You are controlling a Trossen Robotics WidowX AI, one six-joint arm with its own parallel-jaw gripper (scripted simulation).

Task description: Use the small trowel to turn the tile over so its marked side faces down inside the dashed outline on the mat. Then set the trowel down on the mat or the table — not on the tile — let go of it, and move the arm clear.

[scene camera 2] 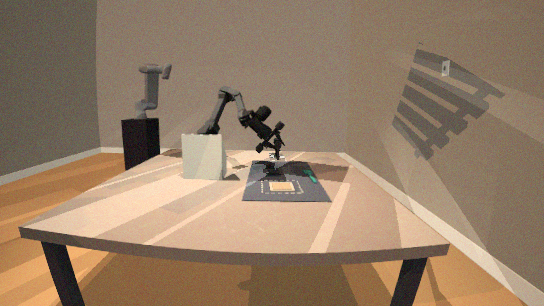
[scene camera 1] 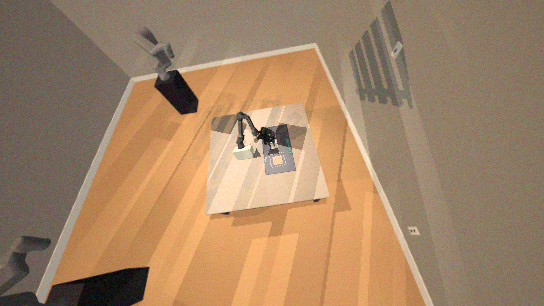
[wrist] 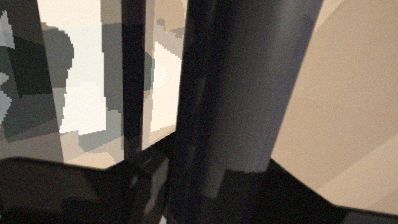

My gripper [wrist: 211, 140] carries a trowel [wrist: 238, 73].
